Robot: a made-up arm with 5 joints.
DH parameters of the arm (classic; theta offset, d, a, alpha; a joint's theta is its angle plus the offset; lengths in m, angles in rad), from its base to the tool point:
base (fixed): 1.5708 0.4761 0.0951 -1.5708
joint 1: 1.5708 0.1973 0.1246 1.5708
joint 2: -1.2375 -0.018 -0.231 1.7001
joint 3: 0 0.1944 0.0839 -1.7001
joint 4: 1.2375 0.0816 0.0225 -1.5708
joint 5: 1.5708 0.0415 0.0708 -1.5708
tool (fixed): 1.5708 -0.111 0 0
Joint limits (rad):
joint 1: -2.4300..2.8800
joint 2: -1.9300..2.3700
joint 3: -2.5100..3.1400
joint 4: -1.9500..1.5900
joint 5: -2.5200..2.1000
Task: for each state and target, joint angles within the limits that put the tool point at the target. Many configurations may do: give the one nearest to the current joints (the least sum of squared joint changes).
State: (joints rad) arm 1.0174 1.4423 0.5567 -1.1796 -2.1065
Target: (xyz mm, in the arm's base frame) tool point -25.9 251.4 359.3
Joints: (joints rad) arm 0.9079 1.3411 0.2701 -1.1455 -2.1827
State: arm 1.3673 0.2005 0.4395 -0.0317 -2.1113
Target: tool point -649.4 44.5 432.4
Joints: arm 1.5459 -0.5374 1.3915 0.0620 -2.2928
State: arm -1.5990 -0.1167 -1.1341 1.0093 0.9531
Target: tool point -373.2 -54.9 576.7
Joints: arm -0.5657 0.0713 -1.4621 1.1771 0.8424
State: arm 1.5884 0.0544 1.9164 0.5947 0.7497
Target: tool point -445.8 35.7 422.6
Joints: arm 1.4381 -0.5300 2.1566 0.1119 0.4193
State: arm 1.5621 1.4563 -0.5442 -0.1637 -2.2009
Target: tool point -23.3 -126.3 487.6
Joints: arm 1.9507 1.9833 -0.8170 -0.0123 -2.4678
